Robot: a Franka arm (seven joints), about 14 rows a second.
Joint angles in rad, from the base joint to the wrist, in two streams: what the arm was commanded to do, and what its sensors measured. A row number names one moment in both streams.
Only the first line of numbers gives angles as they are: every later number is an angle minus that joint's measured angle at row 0.
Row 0, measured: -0.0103 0.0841 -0.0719 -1.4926 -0.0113 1.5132 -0.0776
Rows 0 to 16, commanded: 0.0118 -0.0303 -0.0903 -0.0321 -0.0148 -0.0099 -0.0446; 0.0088 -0.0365 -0.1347 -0.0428 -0.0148 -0.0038 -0.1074; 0.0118 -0.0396 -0.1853 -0.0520 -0.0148 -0.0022 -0.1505; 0.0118 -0.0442 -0.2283 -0.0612 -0.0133 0.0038 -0.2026; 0.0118 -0.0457 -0.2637 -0.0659 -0.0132 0.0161 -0.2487; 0.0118 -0.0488 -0.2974 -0.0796 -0.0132 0.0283 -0.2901; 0.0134 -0.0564 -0.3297 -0.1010 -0.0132 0.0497 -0.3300; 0.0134 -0.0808 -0.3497 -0.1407 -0.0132 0.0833 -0.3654; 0.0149 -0.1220 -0.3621 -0.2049 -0.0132 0.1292 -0.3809; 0.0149 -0.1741 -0.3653 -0.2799 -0.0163 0.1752 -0.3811; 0.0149 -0.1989 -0.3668 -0.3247 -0.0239 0.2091 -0.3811; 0.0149 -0.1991 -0.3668 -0.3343 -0.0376 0.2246 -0.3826; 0.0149 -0.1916 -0.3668 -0.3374 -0.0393 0.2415 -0.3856; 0.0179 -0.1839 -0.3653 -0.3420 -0.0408 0.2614 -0.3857; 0.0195 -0.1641 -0.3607 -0.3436 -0.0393 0.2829 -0.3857; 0.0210 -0.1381 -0.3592 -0.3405 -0.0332 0.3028 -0.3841; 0.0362 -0.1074 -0.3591 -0.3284 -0.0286 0.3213 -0.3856
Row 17, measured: 0.0116 -0.1474 -0.3599 -0.3269 -0.0177 0.2738 -0.3705
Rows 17 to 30, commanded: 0.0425 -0.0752 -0.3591 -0.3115 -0.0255 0.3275 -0.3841; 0.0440 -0.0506 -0.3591 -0.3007 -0.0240 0.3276 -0.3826; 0.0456 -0.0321 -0.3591 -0.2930 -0.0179 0.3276 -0.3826; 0.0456 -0.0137 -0.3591 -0.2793 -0.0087 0.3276 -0.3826; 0.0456 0.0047 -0.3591 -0.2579 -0.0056 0.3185 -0.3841; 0.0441 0.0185 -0.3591 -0.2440 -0.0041 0.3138 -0.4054; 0.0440 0.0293 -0.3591 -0.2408 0.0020 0.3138 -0.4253; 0.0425 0.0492 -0.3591 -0.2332 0.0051 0.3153 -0.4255; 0.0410 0.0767 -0.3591 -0.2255 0.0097 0.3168 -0.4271; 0.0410 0.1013 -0.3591 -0.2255 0.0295 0.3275 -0.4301; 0.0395 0.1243 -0.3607 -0.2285 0.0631 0.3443 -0.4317; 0.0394 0.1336 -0.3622 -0.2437 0.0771 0.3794 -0.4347; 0.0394 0.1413 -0.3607 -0.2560 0.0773 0.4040 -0.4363; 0.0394 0.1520 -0.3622 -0.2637 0.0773 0.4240 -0.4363
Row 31, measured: 0.0419 0.1198 -0.3531 -0.2686 0.0507 0.3877 -0.4021
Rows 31 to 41, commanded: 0.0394 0.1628 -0.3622 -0.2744 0.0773 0.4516 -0.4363; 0.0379 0.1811 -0.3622 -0.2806 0.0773 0.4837 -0.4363; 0.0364 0.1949 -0.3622 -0.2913 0.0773 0.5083 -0.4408; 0.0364 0.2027 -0.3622 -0.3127 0.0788 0.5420 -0.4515; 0.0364 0.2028 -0.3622 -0.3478 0.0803 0.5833 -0.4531; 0.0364 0.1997 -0.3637 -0.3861 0.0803 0.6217 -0.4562; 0.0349 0.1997 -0.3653 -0.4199 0.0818 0.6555 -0.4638; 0.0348 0.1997 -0.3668 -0.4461 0.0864 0.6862 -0.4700; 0.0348 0.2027 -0.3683 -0.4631 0.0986 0.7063 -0.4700; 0.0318 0.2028 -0.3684 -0.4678 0.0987 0.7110 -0.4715; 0.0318 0.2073 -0.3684 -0.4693 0.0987 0.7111 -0.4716
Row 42, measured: 0.0335 0.2201 -0.3634 -0.4466 0.0719 0.6891 -0.4334
